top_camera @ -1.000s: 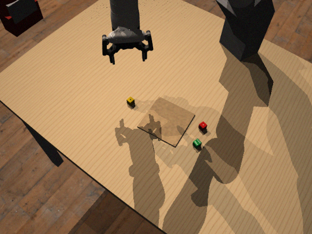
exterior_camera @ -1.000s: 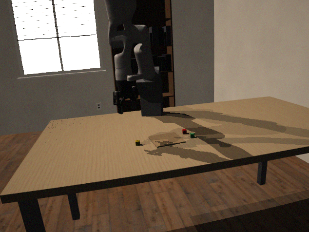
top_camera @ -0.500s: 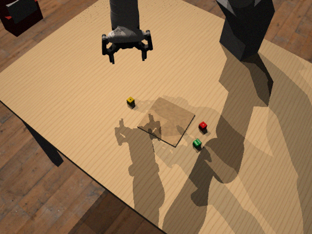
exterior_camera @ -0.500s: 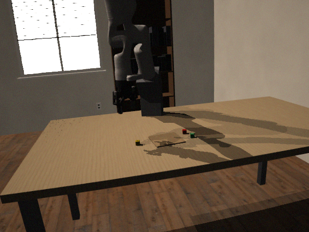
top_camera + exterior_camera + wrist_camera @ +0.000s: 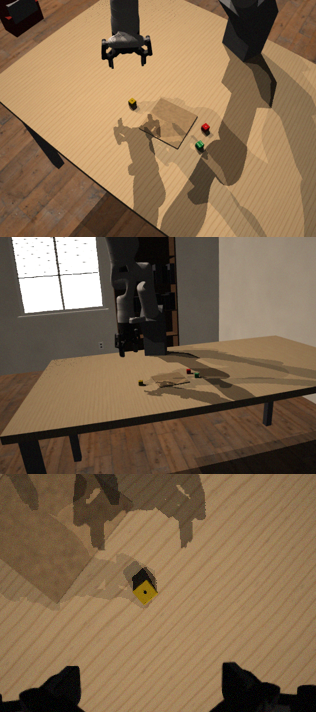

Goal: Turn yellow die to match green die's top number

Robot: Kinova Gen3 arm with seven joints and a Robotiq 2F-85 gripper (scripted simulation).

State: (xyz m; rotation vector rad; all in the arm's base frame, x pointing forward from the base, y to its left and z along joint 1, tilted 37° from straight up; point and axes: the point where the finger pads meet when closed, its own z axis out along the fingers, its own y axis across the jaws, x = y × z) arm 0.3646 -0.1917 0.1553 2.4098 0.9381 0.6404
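Right now the red die is 290 mm to the left of my hand, 130 mm below it and 10 mm ahead of it. Also, from my hand: yellow die: 130 mm below, 40 mm ahead, 30 mm to the left; then green die: 300 mm to the left, 130 mm below, 70 mm ahead; then brown mat: 170 mm to the left, 140 mm below, 40 mm ahead.
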